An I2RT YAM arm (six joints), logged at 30 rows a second.
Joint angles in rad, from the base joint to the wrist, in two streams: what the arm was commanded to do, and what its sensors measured. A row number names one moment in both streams.
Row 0, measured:
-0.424, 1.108, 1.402, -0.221, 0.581, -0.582
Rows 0 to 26, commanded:
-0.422, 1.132, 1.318, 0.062, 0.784, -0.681
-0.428, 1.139, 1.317, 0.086, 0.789, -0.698
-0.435, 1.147, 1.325, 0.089, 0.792, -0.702
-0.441, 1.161, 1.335, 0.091, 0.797, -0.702
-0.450, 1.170, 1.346, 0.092, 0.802, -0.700
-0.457, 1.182, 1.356, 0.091, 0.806, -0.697
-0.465, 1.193, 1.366, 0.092, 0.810, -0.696
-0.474, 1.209, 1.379, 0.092, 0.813, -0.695
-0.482, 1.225, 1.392, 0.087, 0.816, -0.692
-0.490, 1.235, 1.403, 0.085, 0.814, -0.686
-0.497, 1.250, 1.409, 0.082, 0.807, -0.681
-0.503, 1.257, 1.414, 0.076, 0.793, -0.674
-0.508, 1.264, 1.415, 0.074, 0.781, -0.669
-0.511, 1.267, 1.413, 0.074, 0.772, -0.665
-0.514, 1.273, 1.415, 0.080, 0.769, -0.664
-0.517, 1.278, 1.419, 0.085, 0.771, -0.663
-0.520, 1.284, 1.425, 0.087, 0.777, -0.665
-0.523, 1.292, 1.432, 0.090, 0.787, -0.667
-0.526, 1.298, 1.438, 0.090, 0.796, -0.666
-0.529, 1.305, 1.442, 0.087, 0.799, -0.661
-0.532, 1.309, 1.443, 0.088, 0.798, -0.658
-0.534, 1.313, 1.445, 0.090, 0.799, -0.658
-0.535, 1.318, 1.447, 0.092, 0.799, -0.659
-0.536, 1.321, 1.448, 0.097, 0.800, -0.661
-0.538, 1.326, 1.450, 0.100, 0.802, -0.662
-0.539, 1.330, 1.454, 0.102, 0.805, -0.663
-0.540, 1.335, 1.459, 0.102, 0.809, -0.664
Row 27, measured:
-0.532, 1.315, 1.420, 0.075, 0.784, -0.672
